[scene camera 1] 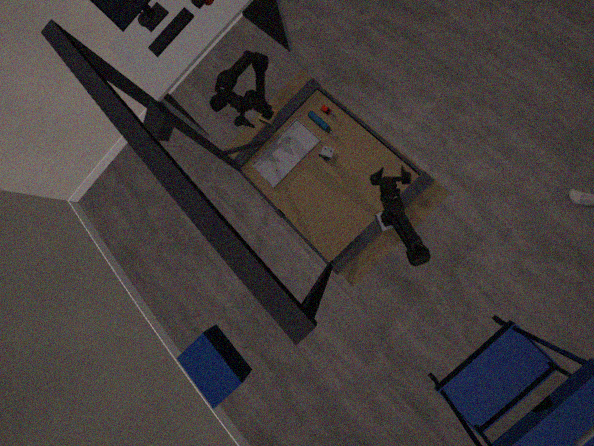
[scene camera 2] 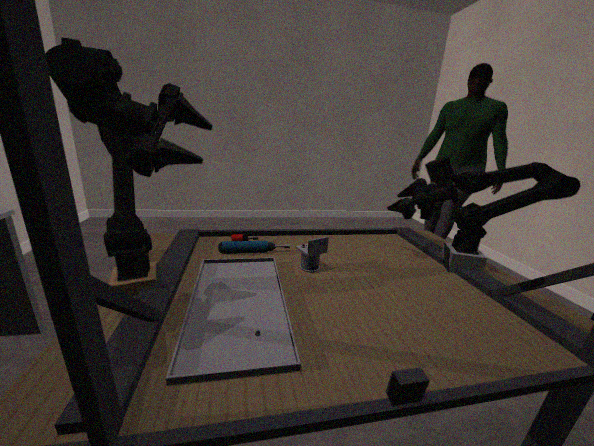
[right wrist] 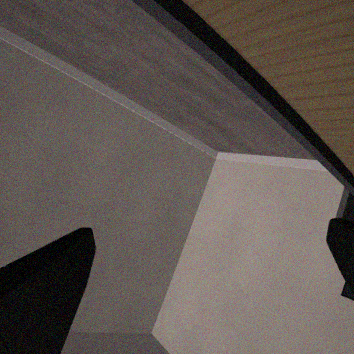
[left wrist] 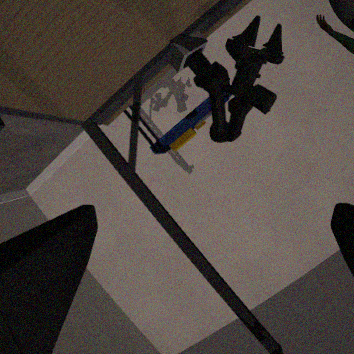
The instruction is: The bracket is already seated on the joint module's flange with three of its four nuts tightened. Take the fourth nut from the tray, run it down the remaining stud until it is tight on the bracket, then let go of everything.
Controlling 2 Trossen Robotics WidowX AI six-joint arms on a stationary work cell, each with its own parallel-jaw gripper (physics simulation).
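Places are measured from the left arm's base along level axes (x ahead, y left, z up), in centimetres.
Pixels of known places: left gripper, fingertip midpoint: (scene camera 1: 258, 120) (scene camera 2: 207, 143) (left wrist: 214, 215); right gripper, fingertip midpoint: (scene camera 1: 392, 166) (scene camera 2: 392, 202) (right wrist: 211, 235) (left wrist: 269, 19); left arm's base, origin of the base link: (scene camera 1: 267, 114) (scene camera 2: 133, 272); right arm's base, origin of the base link: (scene camera 1: 388, 219) (scene camera 2: 464, 249) (left wrist: 192, 56).
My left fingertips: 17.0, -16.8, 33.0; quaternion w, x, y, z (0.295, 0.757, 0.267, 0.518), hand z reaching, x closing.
For each thing: its middle in the pictures, then the offset to it from my left fingertips, as dx, dy, dz.
- pale bracket, body centre: (scene camera 2: 311, 243) (scene camera 1: 326, 151) +30.7, +9.7, -28.6
- small dark nut, body centre: (scene camera 2: 257, 333) +6.2, -12.2, -36.1
- light tray, body centre: (scene camera 2: 238, 300) (scene camera 1: 285, 153) +5.5, +0.0, -36.0
- blue screwdriver, body centre: (scene camera 2: 255, 247) (scene camera 1: 322, 124) +18.1, +25.9, -34.8
- small red-handled tool, body centre: (scene camera 2: 245, 238) (scene camera 1: 328, 111) +17.3, +35.1, -35.1
- dark block, body centre: (scene camera 2: 406, 386) +22.9, -35.0, -33.7
The joint module (scene camera 2: 310, 263) (scene camera 1: 328, 156) stands upright on the table, with the pale bracket (scene camera 2: 318, 245) on top; its studs and nuts are too small to tell apart. A small dark nut (scene camera 2: 257, 333) lies in the front part of the light tray (scene camera 2: 250, 356) (scene camera 1: 274, 178). My left gripper (scene camera 1: 263, 121) (scene camera 2: 207, 144) (left wrist: 214, 215) is open and empty, high above the table's left side, away from the nut. My right gripper (scene camera 1: 392, 169) (scene camera 2: 394, 201) (left wrist: 269, 19) (right wrist: 211, 235) is open and empty, raised near the table's right edge, apart from the module.
A blue screwdriver (scene camera 1: 319, 121) (scene camera 2: 245, 246) and a small red-handled tool (scene camera 1: 325, 109) (scene camera 2: 239, 237) lie behind the tray in scene camera 2. A dark block (scene camera 2: 408, 385) sits at the front table edge. Dark frame beams (scene camera 1: 175, 175) surround the cell. A person (scene camera 2: 472, 130) stands behind the right arm.
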